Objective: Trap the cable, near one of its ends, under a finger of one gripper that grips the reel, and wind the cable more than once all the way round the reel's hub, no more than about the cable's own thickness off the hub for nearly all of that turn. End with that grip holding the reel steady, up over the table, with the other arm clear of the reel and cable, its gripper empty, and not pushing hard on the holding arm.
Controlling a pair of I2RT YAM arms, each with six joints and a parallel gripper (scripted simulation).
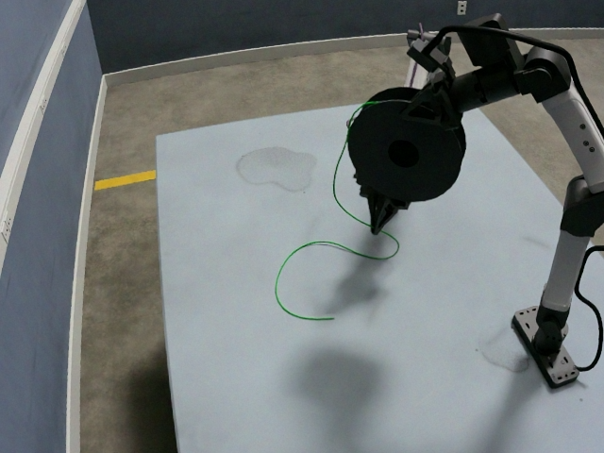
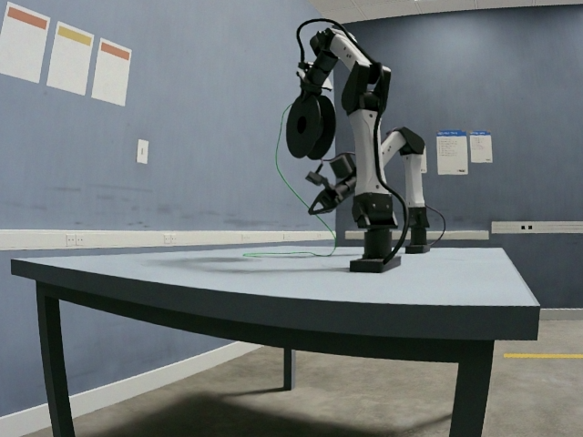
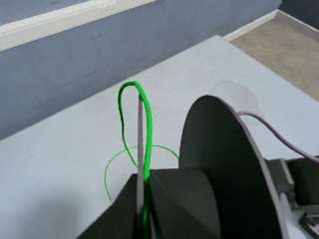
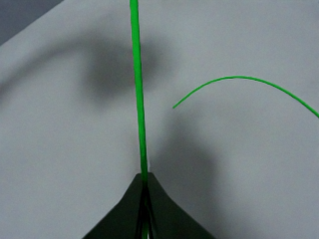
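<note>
My left hand is 20 mm past the black reel, 20 mm to the left of it and 80 mm above it.
</note>
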